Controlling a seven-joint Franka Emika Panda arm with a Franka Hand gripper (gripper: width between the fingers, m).
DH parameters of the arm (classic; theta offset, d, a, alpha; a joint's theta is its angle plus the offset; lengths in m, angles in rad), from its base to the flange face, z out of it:
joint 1: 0 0.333 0 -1.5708
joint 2: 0 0 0 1.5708
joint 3: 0 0.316 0.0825 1.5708
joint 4: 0 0 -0.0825 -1.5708
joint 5: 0 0.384 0 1.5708
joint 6: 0 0 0.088 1.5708
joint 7: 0 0.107 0 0
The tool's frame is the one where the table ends.
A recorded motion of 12 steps. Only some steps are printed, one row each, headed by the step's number.
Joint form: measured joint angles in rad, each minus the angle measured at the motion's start. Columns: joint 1, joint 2, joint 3, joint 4, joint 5, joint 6, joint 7.
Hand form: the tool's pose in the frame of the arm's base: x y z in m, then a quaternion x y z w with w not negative. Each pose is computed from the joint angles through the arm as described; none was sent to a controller.
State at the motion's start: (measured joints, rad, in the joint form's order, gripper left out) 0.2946 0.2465 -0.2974 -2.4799 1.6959 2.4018 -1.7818
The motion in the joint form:
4: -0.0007 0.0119 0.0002 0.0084 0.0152 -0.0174 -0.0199
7: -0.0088 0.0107 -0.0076 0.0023 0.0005 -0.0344 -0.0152
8: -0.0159 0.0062 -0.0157 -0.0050 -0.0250 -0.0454 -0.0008
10: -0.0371 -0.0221 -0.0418 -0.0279 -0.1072 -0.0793 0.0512
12: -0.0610 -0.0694 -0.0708 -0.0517 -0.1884 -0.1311 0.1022
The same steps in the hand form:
4: 0.4480 0.0005 0.1770 -0.90524 -0.12975 -0.25583 0.31345
7: 0.4456 -0.0045 0.1760 -0.90449 -0.12800 -0.25327 0.31838
8: 0.4429 -0.0098 0.1761 -0.90518 -0.12662 -0.24746 0.32151
10: 0.4355 -0.0253 0.1819 -0.90568 -0.12155 -0.23294 0.33273
12: 0.4287 -0.0392 0.1949 -0.90053 -0.11755 -0.22626 0.35219

